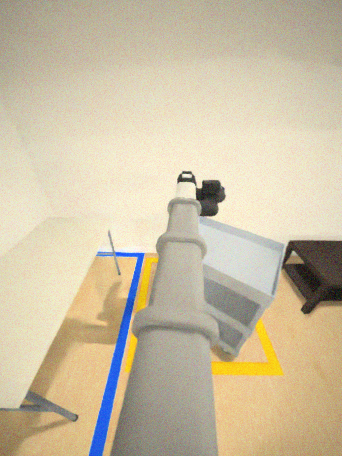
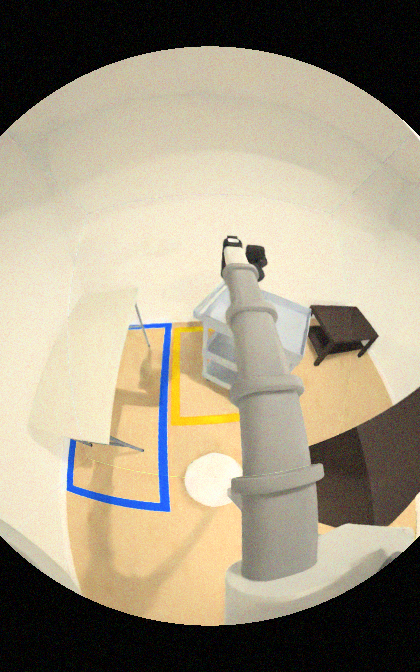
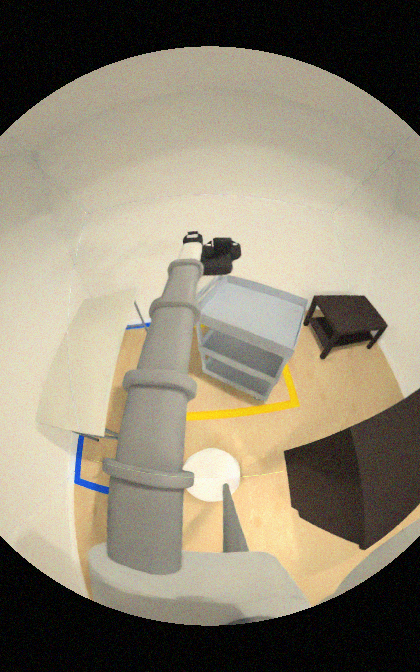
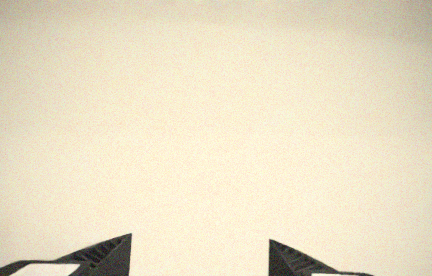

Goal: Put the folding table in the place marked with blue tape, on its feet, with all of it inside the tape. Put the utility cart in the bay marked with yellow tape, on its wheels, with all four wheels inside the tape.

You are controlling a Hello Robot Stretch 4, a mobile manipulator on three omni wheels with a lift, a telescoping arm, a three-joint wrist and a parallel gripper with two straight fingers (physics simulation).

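Frame: origin at the robot's base, x ahead, y left, z up, level; millimetres.
Seen in the pictures: gripper, between the fingertips: (image 4: 200,257).
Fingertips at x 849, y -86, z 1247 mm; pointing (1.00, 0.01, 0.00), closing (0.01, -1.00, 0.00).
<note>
A point is followed by its place in that frame.
The folding table (image 1: 45,310) {z 710, x 472, y 653 mm} (image 2: 95,370) (image 3: 90,365) stands upright at the left, its pale top over the area marked with blue tape (image 1: 118,345) {z -26, x 607, y 460 mm} (image 2: 163,425) (image 3: 78,460). The two right-hand feet rest inside the tape; the left side is hidden. The grey utility cart (image 1: 242,252) {z 767, x 947, y -395 mm} (image 2: 287,320) (image 3: 255,312) stands upright, turned askew, over the bay of yellow tape (image 1: 247,368) {z -26, x 562, y -539 mm} (image 2: 175,380) (image 3: 240,412). Its near lower corner is inside the tape; the far wheels are hidden. My gripper (image 4: 200,257) {z 1246, x 849, y -86 mm} is open and empty, facing the wall, at the end of the extended arm above the cart's far side.
A small dark table (image 1: 325,262) {z 423, x 1280, y -1291 mm} (image 2: 345,322) (image 3: 345,310) stands right of the cart near the wall. A large dark piece of furniture (image 2: 395,465) (image 3: 395,465) stands at the near right. A white round disc (image 2: 210,480) (image 3: 212,465) shows in front of the yellow bay.
</note>
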